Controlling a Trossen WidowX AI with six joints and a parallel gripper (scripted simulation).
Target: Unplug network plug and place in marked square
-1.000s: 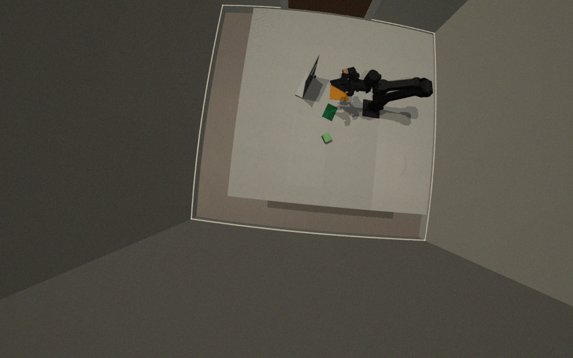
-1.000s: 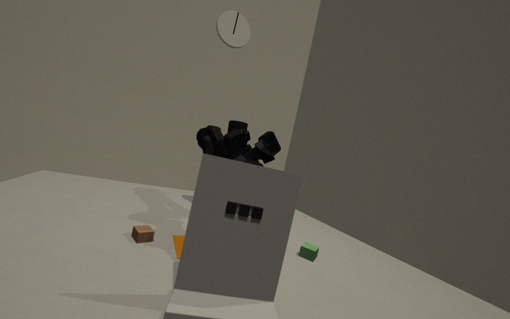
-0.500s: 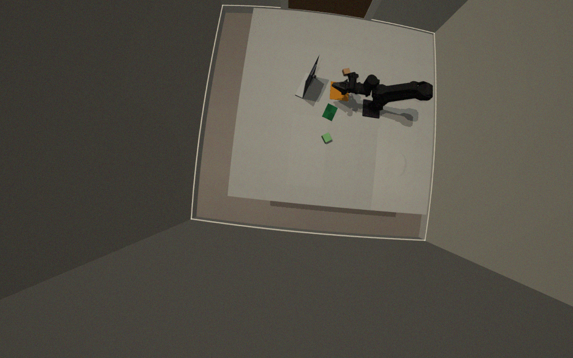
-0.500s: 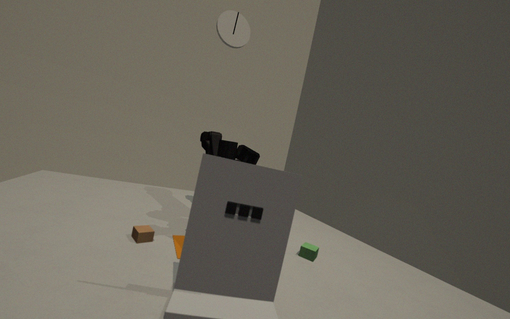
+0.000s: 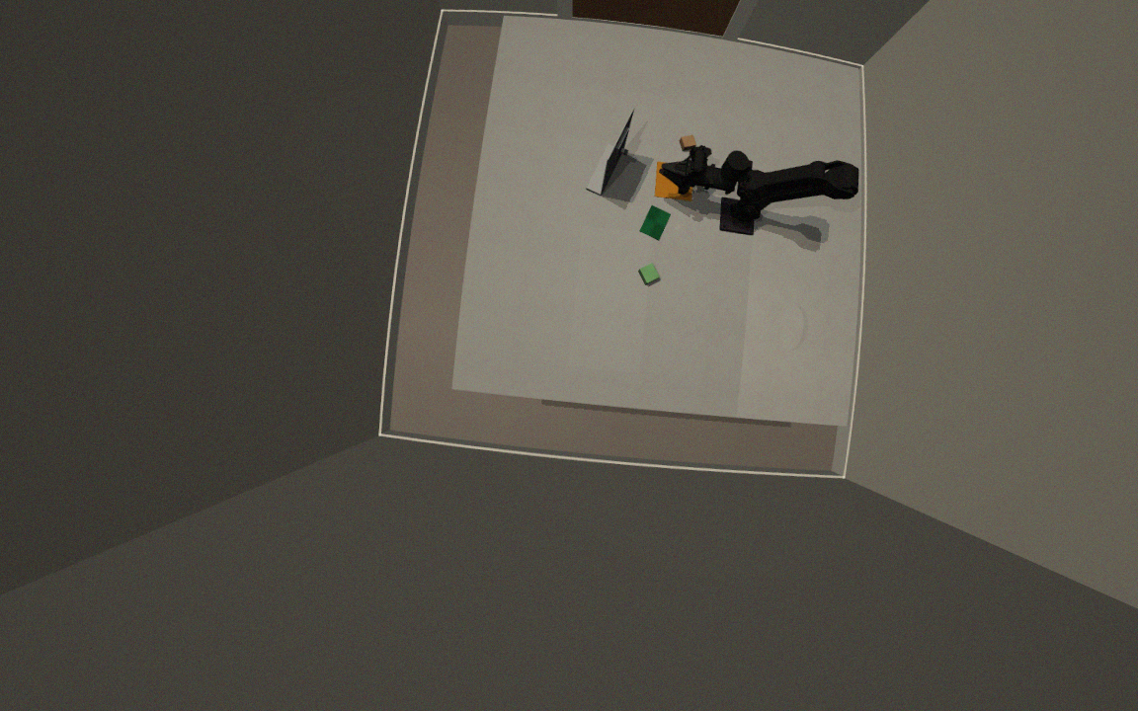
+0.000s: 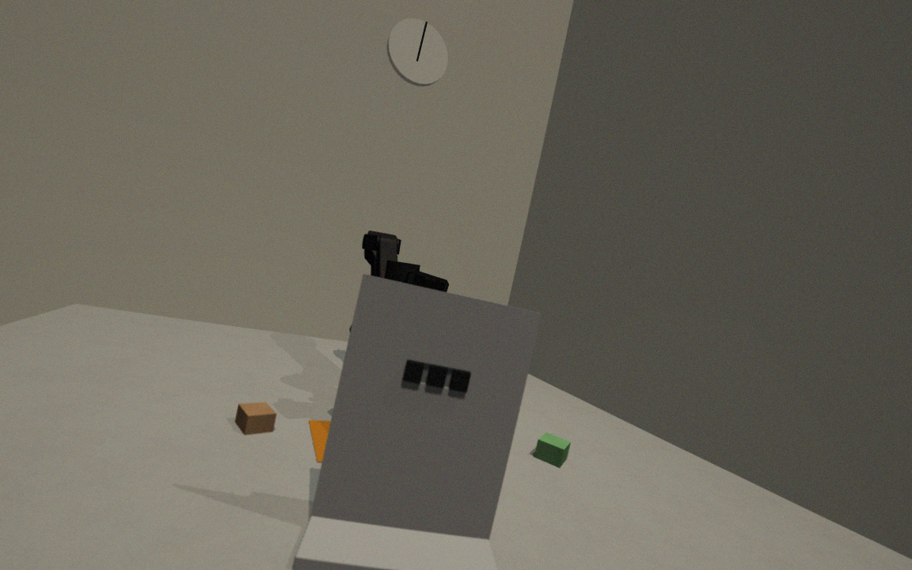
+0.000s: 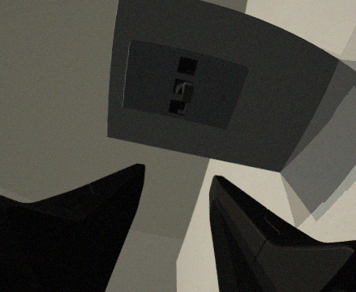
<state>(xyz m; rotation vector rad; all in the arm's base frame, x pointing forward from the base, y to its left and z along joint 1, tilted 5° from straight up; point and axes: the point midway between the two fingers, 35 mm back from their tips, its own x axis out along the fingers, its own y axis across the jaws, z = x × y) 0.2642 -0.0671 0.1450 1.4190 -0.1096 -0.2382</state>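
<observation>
Now: the network plug 10 cm ahead of my gripper tip and 6 cm to the right of it. Also, from my gripper tip: orange marked square 16 cm below, 8 cm behind, 3 cm to the right; grey upright panel 12 cm ahead, 7 cm to the right, 5 cm below; dark green flat patch 16 cm below, 11 cm to the left, 1 cm behind.
</observation>
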